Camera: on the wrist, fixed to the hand. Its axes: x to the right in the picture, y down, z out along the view.
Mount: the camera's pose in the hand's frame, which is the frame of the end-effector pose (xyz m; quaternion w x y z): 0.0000 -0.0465 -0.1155 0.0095 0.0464 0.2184 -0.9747
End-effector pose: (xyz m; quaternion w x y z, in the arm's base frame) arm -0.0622 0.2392 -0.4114 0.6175 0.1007 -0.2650 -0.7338
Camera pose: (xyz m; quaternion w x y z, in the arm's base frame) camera -0.0470 0.2132 -0.5322 0.6561 -0.4481 -0.1964 0.5745
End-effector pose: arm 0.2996 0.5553 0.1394 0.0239 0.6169 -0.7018 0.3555
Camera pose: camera 0.2939 0.6170 0.2474 0.4714 0.6134 0.6163 0.1474
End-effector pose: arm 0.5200 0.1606 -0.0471 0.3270 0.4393 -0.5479 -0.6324
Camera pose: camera 0.6287 0.1224 -0.0943 0.5140 -0.6915 -0.4650 0.2034
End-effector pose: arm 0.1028 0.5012 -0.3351 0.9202 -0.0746 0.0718 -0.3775
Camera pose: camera 0.0492 0.4589 -0.4392 0.3714 -0.0545 -0.1114 0.9201
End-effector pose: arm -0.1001 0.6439 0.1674 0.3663 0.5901 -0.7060 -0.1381
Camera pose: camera 0.0125 0.6590 0.2183 0.0043 -0.7409 -0.6421 0.1967
